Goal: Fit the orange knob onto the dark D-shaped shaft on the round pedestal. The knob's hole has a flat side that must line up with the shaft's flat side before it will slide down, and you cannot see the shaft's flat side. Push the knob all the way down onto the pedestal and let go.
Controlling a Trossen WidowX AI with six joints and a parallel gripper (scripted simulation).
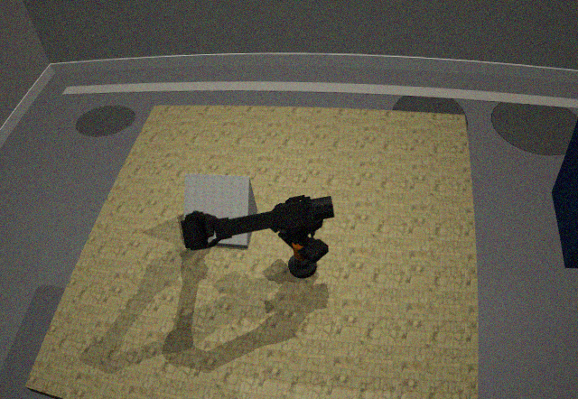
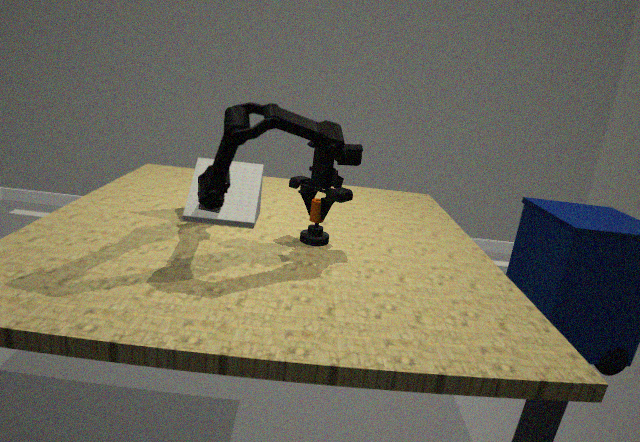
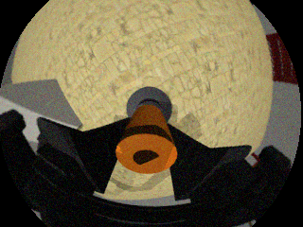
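Now: the orange knob 2 cm above my gripper tip. From my gripper tip the other things lie so: round pedestal 4 cm below.
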